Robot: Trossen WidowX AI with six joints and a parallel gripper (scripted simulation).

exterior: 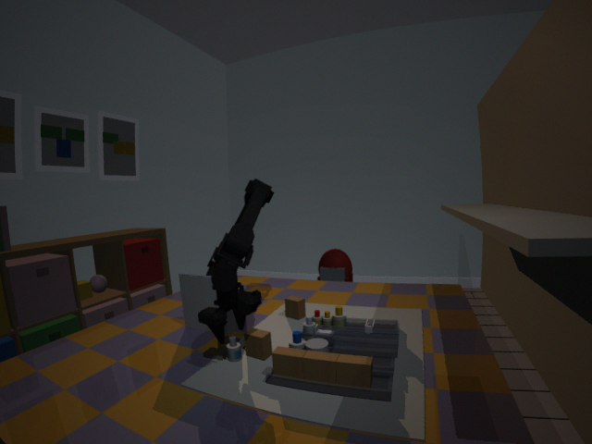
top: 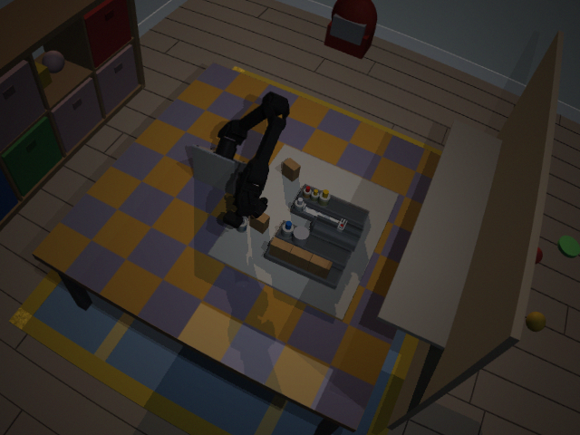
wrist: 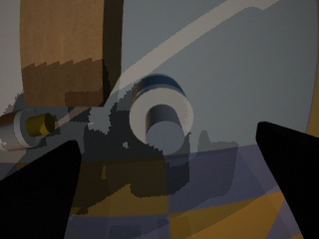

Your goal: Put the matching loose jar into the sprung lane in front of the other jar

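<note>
Right now the jar is 11 cm to the left of my gripper tip, 5 cm below it and 1 cm behind it. Round my gripper tip: sprung lane (30 cm ahead, 16 cm to the left, 5 cm below); grey disc (21 cm ahead, 6 cm to the left, 4 cm below).
</note>
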